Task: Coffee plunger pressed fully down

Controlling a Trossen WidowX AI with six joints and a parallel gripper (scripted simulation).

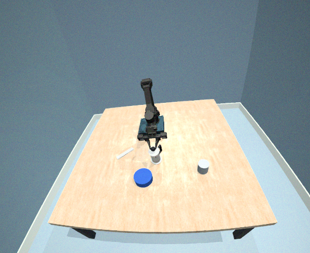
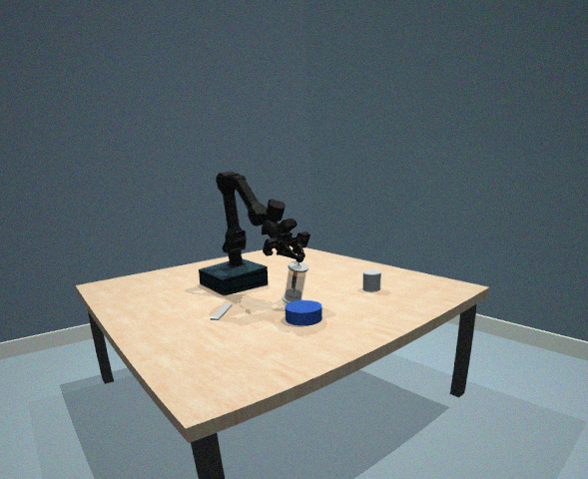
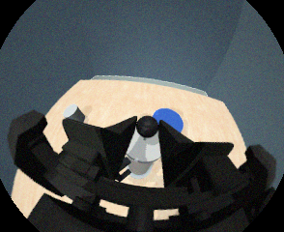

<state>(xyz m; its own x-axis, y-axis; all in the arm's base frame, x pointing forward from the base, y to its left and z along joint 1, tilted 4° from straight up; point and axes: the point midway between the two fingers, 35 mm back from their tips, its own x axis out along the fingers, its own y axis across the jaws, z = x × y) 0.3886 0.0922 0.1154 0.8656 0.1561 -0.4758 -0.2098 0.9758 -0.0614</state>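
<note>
Right now my gripper tip is 50 mm past the glass coffee press and 80 mm above it. Also, from my gripper tip: blue flat disc: 110 mm ahead, 60 mm to the right, 150 mm below; then grey cylinder: 10 mm behind, 320 mm to the left, 140 mm below.
</note>
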